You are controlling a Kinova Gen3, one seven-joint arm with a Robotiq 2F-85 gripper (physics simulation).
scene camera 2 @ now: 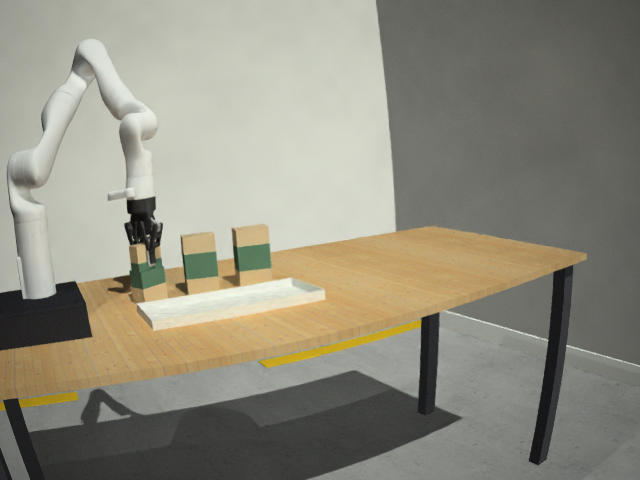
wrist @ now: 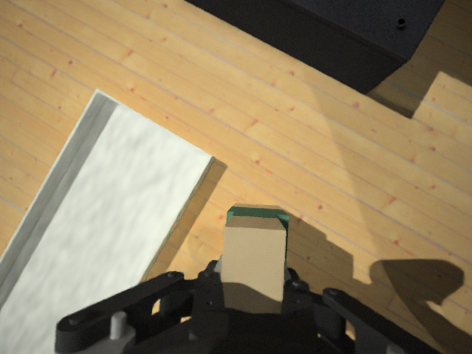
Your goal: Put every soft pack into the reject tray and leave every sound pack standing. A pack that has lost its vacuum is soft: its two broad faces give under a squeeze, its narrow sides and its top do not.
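Seen in the pictures: gripper, fingertip midpoint: (scene camera 2: 146, 265) (wrist: 251, 270); arm's base, origin of the base link: (scene camera 2: 40, 294).
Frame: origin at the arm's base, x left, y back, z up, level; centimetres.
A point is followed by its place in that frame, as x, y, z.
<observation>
My gripper (scene camera 2: 145, 262) @(10.5, -29.7, 1.5) (wrist: 251, 270) @(10.5, -29.7, 1.5) points down and is shut on the upper part of the left pack (scene camera 2: 148, 279) @(7.7, -29.5, -1.3) (wrist: 255, 250) @(8.8, -27.2, 6.7), a tan pack with a green band. The pack stands upright on the table, and its sides are pressed well inward between the fingers; in the wrist view its top looks narrow above the wider green band. The far finger is mostly hidden in the scene view. The middle pack (scene camera 2: 200, 265) @(10.5, -43.5, -0.2) and the right pack (scene camera 2: 252, 257) @(11.8, -56.9, -0.2) stand upright, apart from it, with straight sides. The white reject tray (scene camera 2: 232, 302) @(-0.5, -47.9, -7.0) (wrist: 110, 200) @(-5.2, -36.5, -7.0) lies beside the packs and holds no pack in the parts that show.
The wooden table (scene camera 2: 413, 273) @(0.6, -93.9, -7.3) (wrist: 240, 120) @(1.0, -19.9, -7.3) bears the packs, the tray and the black robot base (scene camera 2: 46, 320) @(-14.8, -2.6, -2.3) (wrist: 320, 40) @(3.3, -10.5, -2.7). The base stands at the left end in the scene view. The middle pack is close to the right of the gripper there. A wall rises behind the table.
</observation>
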